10 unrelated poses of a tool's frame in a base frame.
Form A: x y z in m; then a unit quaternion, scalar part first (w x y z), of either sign.
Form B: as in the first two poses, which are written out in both.
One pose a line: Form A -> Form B
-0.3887, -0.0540, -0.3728, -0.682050, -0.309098, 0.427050, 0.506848 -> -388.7, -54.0, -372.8, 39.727, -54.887, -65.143
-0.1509, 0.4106, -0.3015, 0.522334, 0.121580, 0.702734, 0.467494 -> -150.9, 410.6, -301.5, 16.684, 96.437, 64.154
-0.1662, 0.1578, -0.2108, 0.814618, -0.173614, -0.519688, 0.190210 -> -166.2, 157.8, -210.8, -21.223, -63.528, 23.252
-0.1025, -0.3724, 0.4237, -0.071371, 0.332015, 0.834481, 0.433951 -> -102.5, -372.4, 423.7, -57.191, -143.743, -74.750
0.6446, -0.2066, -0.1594, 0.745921, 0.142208, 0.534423, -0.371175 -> 644.6, -206.6, -159.4, 17.833, 67.019, -46.547
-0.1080, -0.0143, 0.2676, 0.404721, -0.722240, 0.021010, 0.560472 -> -108.0, -14.3, 267.6, -104.455, 3.039, 81.059
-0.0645, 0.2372, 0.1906, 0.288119, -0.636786, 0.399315, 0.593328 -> -64.5, 237.2, 190.6, -97.426, 61.094, 90.778
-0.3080, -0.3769, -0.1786, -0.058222, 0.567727, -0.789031, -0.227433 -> -308.0, -376.9, -178.6, -98.568, 136.991, 39.487
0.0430, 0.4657, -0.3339, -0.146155, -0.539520, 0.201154, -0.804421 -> 43.0, 465.7, -333.9, 89.001, -33.183, 132.700
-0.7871, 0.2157, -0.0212, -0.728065, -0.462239, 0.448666, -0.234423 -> -787.1, 215.7, -21.2, 58.362, -56.648, 29.598
